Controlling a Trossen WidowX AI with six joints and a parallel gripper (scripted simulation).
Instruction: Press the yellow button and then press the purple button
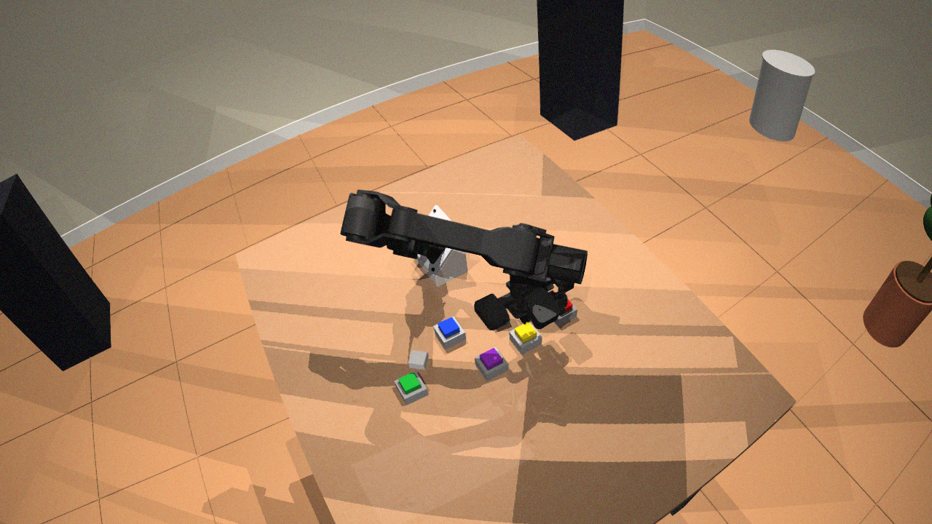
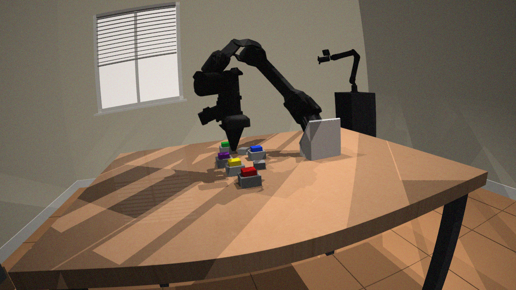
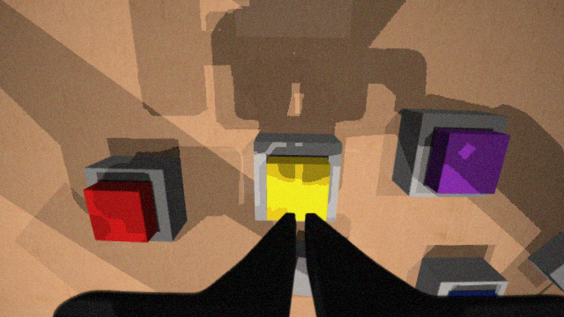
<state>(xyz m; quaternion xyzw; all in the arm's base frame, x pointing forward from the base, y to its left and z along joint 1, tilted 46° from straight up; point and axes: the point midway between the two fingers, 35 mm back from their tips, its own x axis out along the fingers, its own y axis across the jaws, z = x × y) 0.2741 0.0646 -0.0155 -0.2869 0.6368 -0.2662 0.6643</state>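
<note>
Right now my gripper tip is 3 cm above the yellow button. The rest, counted from my gripper tip: purple button: 9 cm to the right, 3 cm below, 2 cm ahead; blue button: 12 cm to the right, 9 cm behind, 3 cm below; red button: 10 cm to the left, 3 cm below, 2 cm behind.
</note>
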